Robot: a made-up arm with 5 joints.
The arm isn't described. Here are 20 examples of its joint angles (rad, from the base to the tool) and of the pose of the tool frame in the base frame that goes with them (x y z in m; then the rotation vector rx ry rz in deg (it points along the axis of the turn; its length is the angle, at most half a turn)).
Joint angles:
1: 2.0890 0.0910 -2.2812 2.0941 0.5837
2: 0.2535 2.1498 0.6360 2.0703 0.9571
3: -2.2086 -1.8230 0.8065 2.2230 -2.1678
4: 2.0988 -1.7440 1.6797 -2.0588 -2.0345
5: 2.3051 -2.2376 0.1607 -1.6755 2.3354
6: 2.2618 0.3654 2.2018 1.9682 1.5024
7: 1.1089 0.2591 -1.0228 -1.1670 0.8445
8: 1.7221 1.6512 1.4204 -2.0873 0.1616
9: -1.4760 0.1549 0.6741 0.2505 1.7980
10: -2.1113 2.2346 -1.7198 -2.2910 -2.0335
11: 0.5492 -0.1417 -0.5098 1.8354 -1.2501
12: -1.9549 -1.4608 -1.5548 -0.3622 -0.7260
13: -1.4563 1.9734 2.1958 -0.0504 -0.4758
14: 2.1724 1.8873 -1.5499 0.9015 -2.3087
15: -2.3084 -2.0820 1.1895 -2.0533 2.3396
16: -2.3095 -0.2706 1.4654 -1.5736 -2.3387
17: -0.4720 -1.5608 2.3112 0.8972 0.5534
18: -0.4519 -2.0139 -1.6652 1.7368 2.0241
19: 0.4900 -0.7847 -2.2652 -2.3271 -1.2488
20: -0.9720 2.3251 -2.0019 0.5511 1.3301
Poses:
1: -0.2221 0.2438 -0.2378 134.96 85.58 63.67
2: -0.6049 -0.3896 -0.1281 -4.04 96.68 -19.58
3: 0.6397 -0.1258 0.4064 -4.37 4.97 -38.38
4: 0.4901 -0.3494 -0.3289 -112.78 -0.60 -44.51
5: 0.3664 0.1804 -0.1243 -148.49 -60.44 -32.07
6: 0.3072 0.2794 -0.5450 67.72 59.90 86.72
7: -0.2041 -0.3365 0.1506 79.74 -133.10 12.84
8: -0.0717 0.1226 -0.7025 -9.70 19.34 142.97
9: -0.3488 -0.0772 0.4615 60.45 95.74 -98.15
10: 0.2433 -0.0506 0.2728 -106.41 27.27 33.10
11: -0.1822 0.2407 0.1223 -94.58 -110.37 54.53
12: -0.0830 -0.5471 0.3550 -48.35 54.02 -94.16
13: 0.0735 -0.0365 1.1129 110.07 -85.39 25.25
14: 0.3710 0.3270 0.0872 40.68 -24.17 32.96
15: 0.3345 -0.0361 0.8073 70.29 -32.84 145.97
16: 0.5014 -0.3834 0.5913 -1.31 -16.85 -99.86
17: -0.7558 -0.1865 0.7847 -94.71 -87.85 -62.95
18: -0.0887 -0.4175 0.4287 105.75 -56.24 51.78
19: -0.1483 -0.2344 0.1489 127.54 7.66 -45.07
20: -0.5682 0.2438 0.1567 -8.00 77.54 143.62
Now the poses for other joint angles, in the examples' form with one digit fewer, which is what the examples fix.
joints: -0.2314 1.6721 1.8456 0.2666 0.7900
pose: -0.878 -0.265 0.386 -32.8 55.0 -94.5
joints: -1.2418 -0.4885 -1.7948 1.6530 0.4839
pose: 0.426 0.006 0.467 1.6 -7.0 67.2
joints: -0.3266 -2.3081 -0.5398 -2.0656 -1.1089
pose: -0.436 0.165 0.359 75.9 144.6 -16.1
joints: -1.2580 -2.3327 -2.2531 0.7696 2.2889
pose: -0.320 -0.615 0.544 70.9 -96.5 -26.8
